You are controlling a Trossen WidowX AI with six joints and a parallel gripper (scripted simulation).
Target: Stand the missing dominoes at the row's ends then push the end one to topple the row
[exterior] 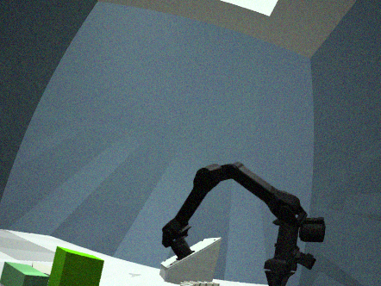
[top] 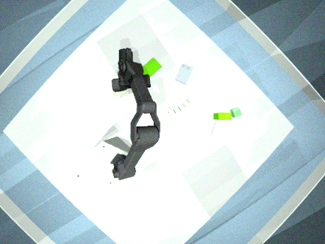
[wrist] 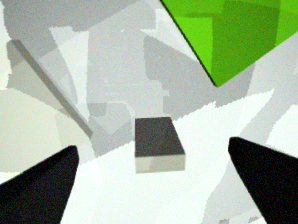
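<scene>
Right now the flat bright green block is 130 mm ahead of my gripper tip, 30 mm below it and 10 mm to the left of it. Round my gripper tip: grey block 240 mm ahead, 170 mm to the right, 30 mm below; then pale green cube 540 mm to the right, 260 mm ahead, 20 mm below.
</scene>
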